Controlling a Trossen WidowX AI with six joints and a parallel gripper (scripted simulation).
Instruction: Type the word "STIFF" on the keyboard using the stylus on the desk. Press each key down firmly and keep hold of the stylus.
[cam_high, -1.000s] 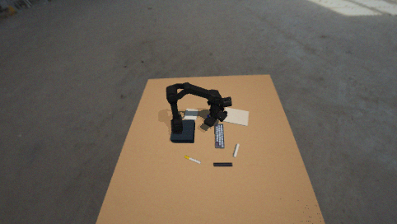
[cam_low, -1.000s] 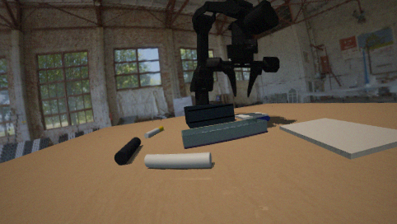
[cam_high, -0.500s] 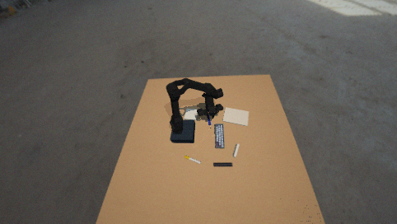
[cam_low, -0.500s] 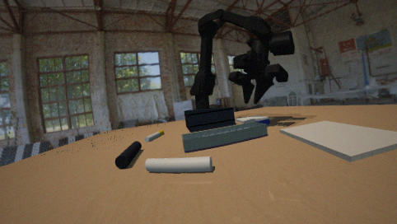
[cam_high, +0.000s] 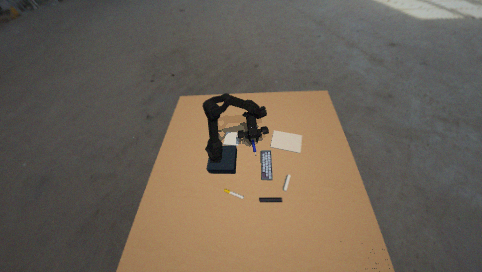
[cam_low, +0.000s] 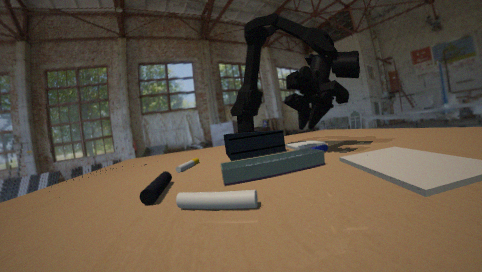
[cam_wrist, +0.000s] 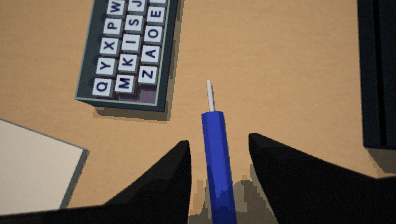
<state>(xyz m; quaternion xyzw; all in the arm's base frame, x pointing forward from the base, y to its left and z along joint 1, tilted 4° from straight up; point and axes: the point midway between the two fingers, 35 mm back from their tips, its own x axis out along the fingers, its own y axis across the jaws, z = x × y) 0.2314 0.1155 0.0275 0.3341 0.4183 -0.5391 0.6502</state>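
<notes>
Now: gripper tip 60 mm above the blue stylus and 10 mm to the left of it. The rest, counted from my gripper tip: flat white pad (220 mm ahead, 60 mm to the left, 60 mm below); then black cylinder (320 mm to the right, 90 mm ahead, 50 mm below); then yellow-tipped white marker (290 mm to the right, 130 mm behind, 60 mm below).
</notes>
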